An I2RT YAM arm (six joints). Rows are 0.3 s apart.
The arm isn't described. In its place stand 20 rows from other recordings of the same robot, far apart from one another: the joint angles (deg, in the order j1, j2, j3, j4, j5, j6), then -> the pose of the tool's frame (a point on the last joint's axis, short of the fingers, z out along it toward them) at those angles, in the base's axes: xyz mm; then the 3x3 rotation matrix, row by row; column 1 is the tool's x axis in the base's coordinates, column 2 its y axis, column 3 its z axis.
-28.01 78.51 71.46 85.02 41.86 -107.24 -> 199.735 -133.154 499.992; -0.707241 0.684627 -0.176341; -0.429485 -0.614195 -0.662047; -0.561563 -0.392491 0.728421
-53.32 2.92 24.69 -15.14 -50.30 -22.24 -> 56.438 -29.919 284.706; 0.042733 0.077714 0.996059; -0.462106 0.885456 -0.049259; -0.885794 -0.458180 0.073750
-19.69 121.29 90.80 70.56 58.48 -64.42 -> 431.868 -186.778 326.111; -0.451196 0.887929 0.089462; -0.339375 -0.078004 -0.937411; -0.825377 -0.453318 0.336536
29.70 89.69 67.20 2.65 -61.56 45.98 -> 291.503 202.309 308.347; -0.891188 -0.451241 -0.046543; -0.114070 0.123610 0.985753; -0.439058 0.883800 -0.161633
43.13 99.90 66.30 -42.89 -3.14 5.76 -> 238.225 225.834 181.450; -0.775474 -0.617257 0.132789; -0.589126 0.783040 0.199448; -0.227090 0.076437 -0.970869
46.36 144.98 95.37 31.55 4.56 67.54 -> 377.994 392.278 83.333; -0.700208 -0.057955 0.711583; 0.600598 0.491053 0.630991; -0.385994 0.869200 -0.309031
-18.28 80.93 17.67 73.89 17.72 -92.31 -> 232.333 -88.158 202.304; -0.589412 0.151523 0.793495; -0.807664 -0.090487 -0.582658; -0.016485 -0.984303 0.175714
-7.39 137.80 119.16 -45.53 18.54 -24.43 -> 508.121 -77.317 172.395; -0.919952 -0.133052 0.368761; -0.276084 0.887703 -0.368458; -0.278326 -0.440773 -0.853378
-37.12 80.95 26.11 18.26 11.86 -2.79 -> 199.723 -160.335 143.606; -0.509781 0.698215 0.502613; 0.326082 0.697452 -0.638147; -0.796112 -0.161422 -0.583223
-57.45 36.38 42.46 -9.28 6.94 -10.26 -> 79.171 -132.029 349.598; -0.190152 0.881888 0.431410; -0.030717 0.433869 -0.900452; -0.981274 -0.184475 -0.055413
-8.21 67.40 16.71 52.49 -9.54 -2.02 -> 227.727 -26.895 209.104; 0.031885 -0.022020 0.999249; -0.039721 0.998940 0.023280; -0.998702 -0.040434 0.030976
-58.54 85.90 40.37 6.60 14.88 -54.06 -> 148.722 -260.590 175.903; -0.944357 0.279547 0.173333; 0.044182 0.630003 -0.775335; -0.325943 -0.724534 -0.607299
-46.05 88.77 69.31 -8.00 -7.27 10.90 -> 254.706 -257.726 301.984; -0.193956 0.685266 0.701991; 0.471468 0.692636 -0.545870; -0.860290 0.225092 -0.457422
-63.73 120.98 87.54 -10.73 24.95 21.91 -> 194.392 -427.771 180.846; 0.067229 0.993632 -0.090420; 0.628196 -0.112561 -0.769870; -0.775146 -0.005044 -0.631763
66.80 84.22 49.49 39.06 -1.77 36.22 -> 132.226 311.300 294.165; -0.526020 -0.768526 0.364240; 0.271922 0.253820 0.928242; -0.805829 0.587319 0.075465
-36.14 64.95 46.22 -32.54 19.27 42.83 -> 176.258 -143.266 246.877; 0.029809 0.958857 0.282322; 0.772875 0.157001 -0.614829; -0.633857 0.236527 -0.736397
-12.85 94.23 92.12 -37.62 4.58 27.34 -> 360.800 -85.218 357.741; -0.424241 0.536310 0.729651; 0.566338 0.785867 -0.248345; -0.706598 0.307871 -0.637130
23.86 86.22 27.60 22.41 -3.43 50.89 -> 245.856 111.072 134.298; -0.688364 0.136650 0.712378; 0.542461 0.748966 0.380508; -0.481550 0.648365 -0.589688
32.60 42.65 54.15 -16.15 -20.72 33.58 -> 128.754 97.293 391.308; -0.499934 -0.629552 0.594752; 0.294351 0.522338 0.800326; -0.814508 0.575176 -0.075825
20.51 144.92 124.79 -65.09 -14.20 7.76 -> 461.283 181.883 129.110; -0.973254 -0.229500 -0.010285; -0.224321 0.939726 0.258062; -0.049560 0.253467 -0.966074
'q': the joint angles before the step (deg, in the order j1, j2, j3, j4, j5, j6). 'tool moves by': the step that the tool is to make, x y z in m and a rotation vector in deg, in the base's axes. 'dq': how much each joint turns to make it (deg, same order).
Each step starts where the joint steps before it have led.
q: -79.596, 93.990, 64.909, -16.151, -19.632, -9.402
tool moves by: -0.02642, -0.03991, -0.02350, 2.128, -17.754, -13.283
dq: -5.334, 7.985, 0.605, 15.504, -5.801, 20.253
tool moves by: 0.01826, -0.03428, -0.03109, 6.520, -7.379, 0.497
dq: 1.734, 10.537, 6.933, 1.544, -3.985, 7.955
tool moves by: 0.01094, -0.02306, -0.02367, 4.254, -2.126, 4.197
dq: 0.738, 7.769, 6.997, -3.367, -4.341, -0.346
